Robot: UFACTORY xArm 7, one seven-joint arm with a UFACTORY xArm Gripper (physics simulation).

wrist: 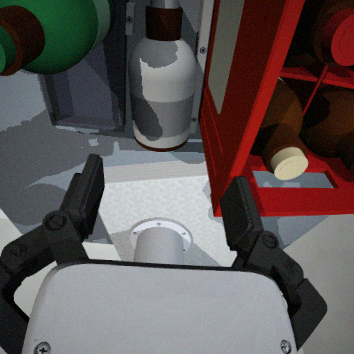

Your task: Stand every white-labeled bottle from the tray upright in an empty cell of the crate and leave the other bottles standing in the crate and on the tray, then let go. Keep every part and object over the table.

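Places are measured from the arm's base along level axes (x ahead, y left, z up), in metres.
Where they show: gripper, fingertip midpoint: (167, 179); arm's base at its link origin: (160, 237).
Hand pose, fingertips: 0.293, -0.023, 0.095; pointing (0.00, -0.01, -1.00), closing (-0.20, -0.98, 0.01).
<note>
Each offset is from my fingertips to the top centre of the thing, as dx, dy, dz. "spot": to the spot under its first point.
My gripper (167, 179) is open and empty, its fingers wide apart on the near side of the bottles. A pale bottle @(+0.016, +0.007, -0.099) (162, 75) with a grey band and a brown neck collar shows at the top middle; it appears to lie with its base toward the gripper. A green bottle @(spot: +0.078, +0.065, -0.058) (65, 32) with a brown neck band shows at the upper left, over the dark tray @(spot: -0.045, +0.152, -0.154) (61, 119); part of a pale label shows on it. The red crate @(spot: -0.043, -0.110, -0.007) (290, 203) on the right holds a brown bottle @(-0.001, -0.092, -0.010) (280, 115) with a cream cap, another brown bottle @(spot: +0.016, -0.151, -0.060) (332, 117) and a red-capped bottle @(spot: +0.087, -0.086, -0.010) (345, 40). Further cells are cut off.
Narrow metal strips with screws run beside the pale bottle. A white textured plate (120, 205) with a round flange and a pale cylinder (159, 246) lies beyond the gripper body, between the fingers. The crate's tall side wall stands close to the right finger.
</note>
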